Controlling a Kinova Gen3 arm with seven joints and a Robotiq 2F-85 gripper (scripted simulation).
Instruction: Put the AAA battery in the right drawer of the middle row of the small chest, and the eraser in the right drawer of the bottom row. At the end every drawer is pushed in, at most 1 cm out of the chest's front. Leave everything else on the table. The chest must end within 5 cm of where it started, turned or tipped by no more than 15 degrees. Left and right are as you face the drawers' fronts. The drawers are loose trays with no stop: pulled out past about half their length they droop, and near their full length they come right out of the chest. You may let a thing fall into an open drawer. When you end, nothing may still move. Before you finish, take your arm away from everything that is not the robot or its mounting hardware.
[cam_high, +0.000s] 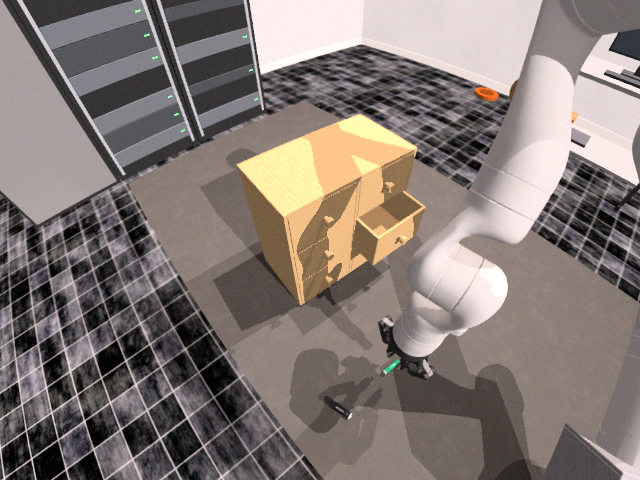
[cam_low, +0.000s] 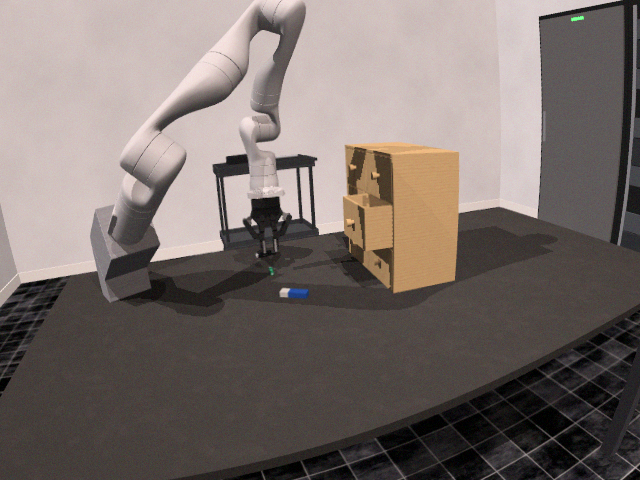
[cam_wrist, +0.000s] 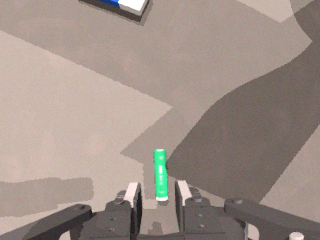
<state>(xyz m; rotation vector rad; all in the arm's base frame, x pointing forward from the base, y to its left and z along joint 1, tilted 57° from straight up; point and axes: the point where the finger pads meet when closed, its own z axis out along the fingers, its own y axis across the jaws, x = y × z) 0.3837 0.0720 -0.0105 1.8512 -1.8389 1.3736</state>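
Now: the green AAA battery 70 mm below my hand. The rest, counted from my hand: dark AAA battery: 140 mm to the left, 70 mm below, 20 mm ahead; then white eraser: 170 mm to the right, 70 mm below, 10 mm behind.
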